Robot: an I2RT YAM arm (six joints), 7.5 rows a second.
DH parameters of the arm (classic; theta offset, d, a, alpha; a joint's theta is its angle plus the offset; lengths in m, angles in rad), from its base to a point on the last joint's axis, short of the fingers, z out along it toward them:
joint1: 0 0.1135 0.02 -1.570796
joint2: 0 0 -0.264 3.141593
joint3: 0.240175 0 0.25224 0
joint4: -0.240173 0 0.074 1.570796
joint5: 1.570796 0 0 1.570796
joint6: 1.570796 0.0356 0 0
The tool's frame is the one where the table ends.
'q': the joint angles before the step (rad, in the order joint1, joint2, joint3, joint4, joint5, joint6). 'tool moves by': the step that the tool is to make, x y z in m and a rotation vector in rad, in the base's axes. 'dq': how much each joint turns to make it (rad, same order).
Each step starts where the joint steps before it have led.
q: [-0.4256, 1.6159, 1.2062, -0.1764, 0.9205, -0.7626]
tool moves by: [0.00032, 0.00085, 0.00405, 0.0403, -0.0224, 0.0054]
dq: [0.0007, 0.0010, 0.0322, -0.0721, -0.0301, 0.0568]
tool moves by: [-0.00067, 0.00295, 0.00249, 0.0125, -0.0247, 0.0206]
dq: [0.0051, -0.0122, -0.0034, -0.0016, -0.0251, 0.0132]
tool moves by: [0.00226, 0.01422, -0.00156, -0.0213, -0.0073, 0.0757]
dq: [0.0378, -0.0271, -0.0505, 0.0787, -0.0221, -0.0534]
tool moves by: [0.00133, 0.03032, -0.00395, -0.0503, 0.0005, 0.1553]
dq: [0.0805, -0.0558, -0.1030, 0.1478, -0.0419, -0.1149]
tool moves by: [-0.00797, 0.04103, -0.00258, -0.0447, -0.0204, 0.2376]
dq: [0.1054, -0.0956, -0.1339, 0.1504, -0.1063, -0.1194]
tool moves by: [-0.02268, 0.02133, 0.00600, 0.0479, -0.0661, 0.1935]
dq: [0.0396, -0.1312, -0.0938, 0.0149, -0.1646, 0.0078]
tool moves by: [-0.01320, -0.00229, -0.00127, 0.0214, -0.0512, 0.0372]
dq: [-0.0225, -0.0571, -0.0593, 0.0425, -0.0656, 0.0137]
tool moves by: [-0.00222, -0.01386, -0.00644, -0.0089, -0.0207, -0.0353]
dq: [-0.0510, 0.0113, -0.0294, 0.0669, -0.0141, -0.0091]
